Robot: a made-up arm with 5 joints.
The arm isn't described. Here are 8 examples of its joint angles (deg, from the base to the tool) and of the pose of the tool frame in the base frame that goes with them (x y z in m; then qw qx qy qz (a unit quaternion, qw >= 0)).
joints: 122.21 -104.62 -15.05 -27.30 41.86
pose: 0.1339 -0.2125 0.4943 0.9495 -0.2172 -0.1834 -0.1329
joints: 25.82 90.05 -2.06 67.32 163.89
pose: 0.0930 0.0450 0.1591 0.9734 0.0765 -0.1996 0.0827
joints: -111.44 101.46 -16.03 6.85 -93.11
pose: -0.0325 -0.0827 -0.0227 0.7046 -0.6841 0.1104 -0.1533
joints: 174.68 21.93 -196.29 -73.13 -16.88
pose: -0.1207 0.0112 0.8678 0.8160 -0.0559 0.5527 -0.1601
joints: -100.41 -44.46 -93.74 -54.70 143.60
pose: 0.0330 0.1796 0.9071 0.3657 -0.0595 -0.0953 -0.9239
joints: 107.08 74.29 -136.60 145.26 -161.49
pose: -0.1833 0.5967 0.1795 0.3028 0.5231 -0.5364 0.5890
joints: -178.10 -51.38 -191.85 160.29 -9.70
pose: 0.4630 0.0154 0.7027 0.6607 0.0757 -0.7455 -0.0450
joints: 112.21 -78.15 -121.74 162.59 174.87
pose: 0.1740 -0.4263 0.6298 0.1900 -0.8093 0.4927 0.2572
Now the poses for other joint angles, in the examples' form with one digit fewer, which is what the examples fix.
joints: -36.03 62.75 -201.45 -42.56 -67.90
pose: 0.394 -0.287 0.684 0.788 -0.011 -0.003 0.616
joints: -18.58 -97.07 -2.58 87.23 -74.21
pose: -0.124 0.042 0.339 0.078 0.879 0.464 0.075
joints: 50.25 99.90 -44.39 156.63 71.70
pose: 0.143 0.172 0.008 0.840 -0.272 0.052 -0.466
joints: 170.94 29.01 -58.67 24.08 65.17
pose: -0.504 0.080 0.351 0.043 -0.603 -0.796 0.023
